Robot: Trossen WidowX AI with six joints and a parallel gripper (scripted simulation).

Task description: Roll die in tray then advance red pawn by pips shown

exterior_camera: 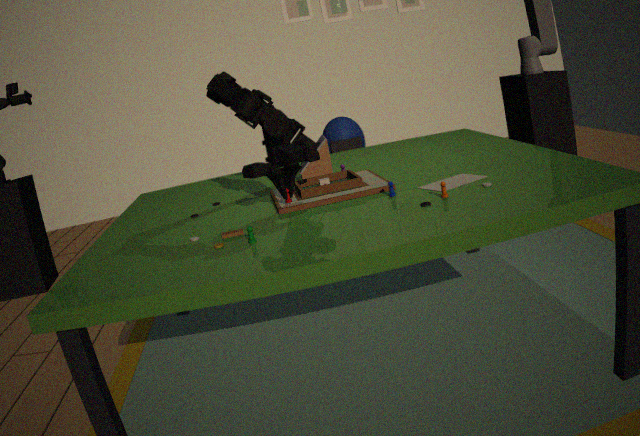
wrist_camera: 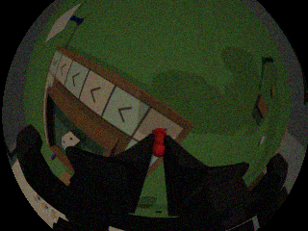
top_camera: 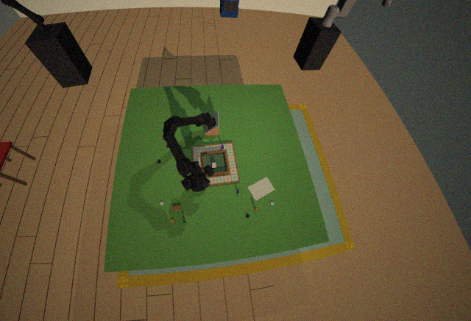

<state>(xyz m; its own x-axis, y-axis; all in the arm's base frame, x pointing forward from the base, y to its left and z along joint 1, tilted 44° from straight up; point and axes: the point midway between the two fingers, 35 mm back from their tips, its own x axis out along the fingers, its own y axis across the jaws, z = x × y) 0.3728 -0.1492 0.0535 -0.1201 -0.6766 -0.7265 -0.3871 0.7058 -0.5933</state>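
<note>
The red pawn lies 10 mm above my gripper tip. From my gripper tip the other things lie so: green tray 110 mm behind, 120 mm to the left, 20 mm below; then brown stick 130 mm ahead, 150 mm to the right, 20 mm below; then white die 90 mm behind, 110 mm to the left.
</note>
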